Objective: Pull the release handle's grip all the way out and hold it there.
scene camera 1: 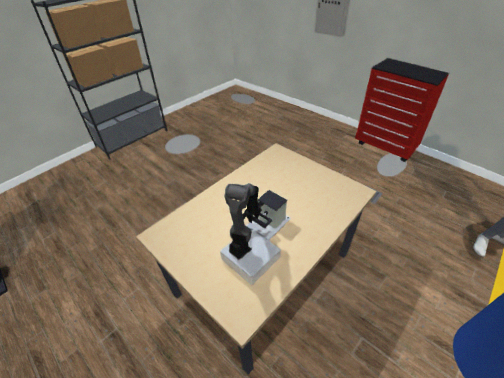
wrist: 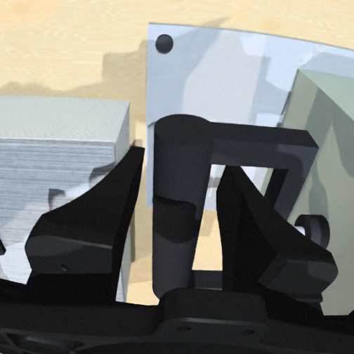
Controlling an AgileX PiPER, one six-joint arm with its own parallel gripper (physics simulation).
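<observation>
The release handle's dark grip (wrist: 180,170) is an upright round bar on a dark rectangular frame, beside the grey-green box (wrist: 330,165) (scene camera 1: 278,213) in the wrist view. My gripper (wrist: 182,170) (scene camera 1: 264,220) is open. One finger is on the left of the grip, with a gap. The other finger is on its right, reaching into the frame's opening, also with a gap. The lower end of the grip is partly hidden by the gripper body. The handle is too small to make out in the scene view.
The box stands on a pale plate (wrist: 167,80) with a dark bolt (wrist: 164,44). A dark round knob (wrist: 316,232) on a light stem is by the box, right of my right finger. My arm's pale base block (wrist: 60,117) (scene camera 1: 250,262) is on the left in the wrist view, on the wooden table (scene camera 1: 200,220).
</observation>
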